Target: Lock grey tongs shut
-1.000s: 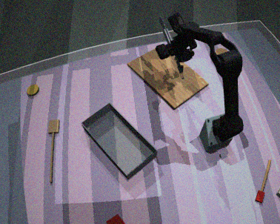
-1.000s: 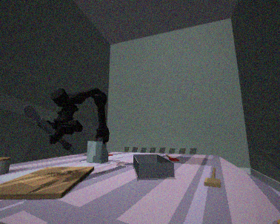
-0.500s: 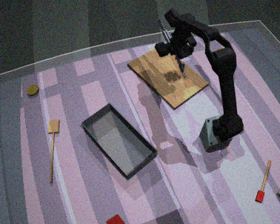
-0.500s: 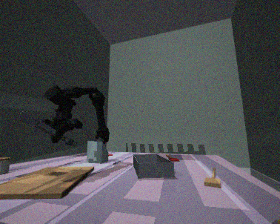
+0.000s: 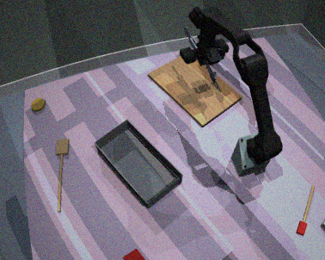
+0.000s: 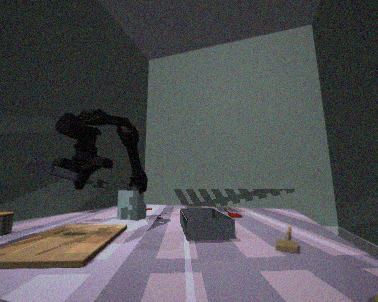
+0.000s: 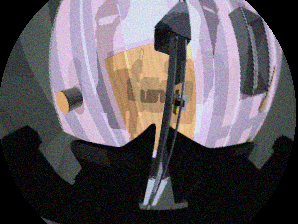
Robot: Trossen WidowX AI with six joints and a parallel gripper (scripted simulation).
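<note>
Right now the wooden board is 10 mm ahead of my gripper tip, 30 mm to the right of it and 140 mm below it. Round my gripper tip: round pot (310 mm behind, 40 mm to the right, 120 mm below); then red-headed tool (190 mm behind, 660 mm to the left, 150 mm below); then roasting tin (330 mm ahead, 280 mm to the left, 120 mm below).
</note>
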